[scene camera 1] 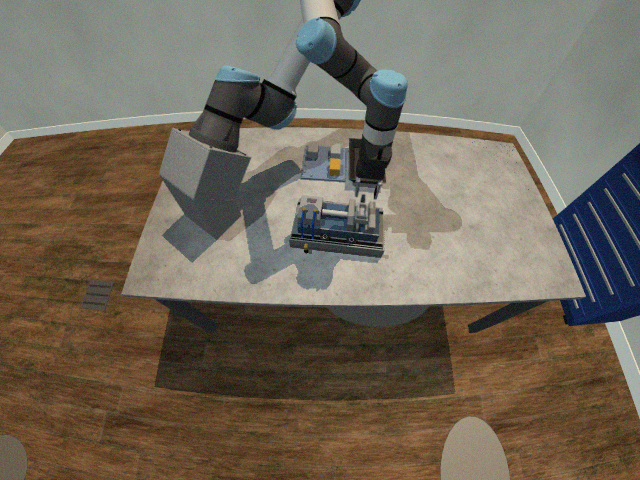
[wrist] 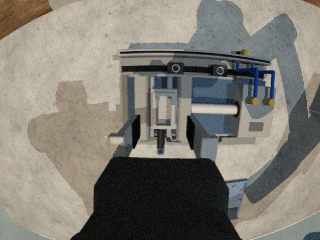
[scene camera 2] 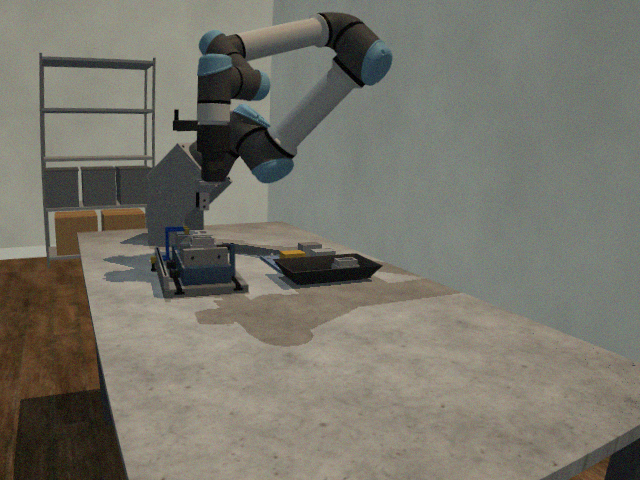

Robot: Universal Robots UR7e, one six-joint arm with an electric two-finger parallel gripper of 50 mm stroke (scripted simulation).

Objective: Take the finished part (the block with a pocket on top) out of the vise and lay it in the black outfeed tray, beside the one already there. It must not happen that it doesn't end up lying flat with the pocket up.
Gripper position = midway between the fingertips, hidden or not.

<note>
In view: my gripper (scene camera 2: 202, 208).
My gripper also shows in the wrist view (wrist: 163, 125).
</note>
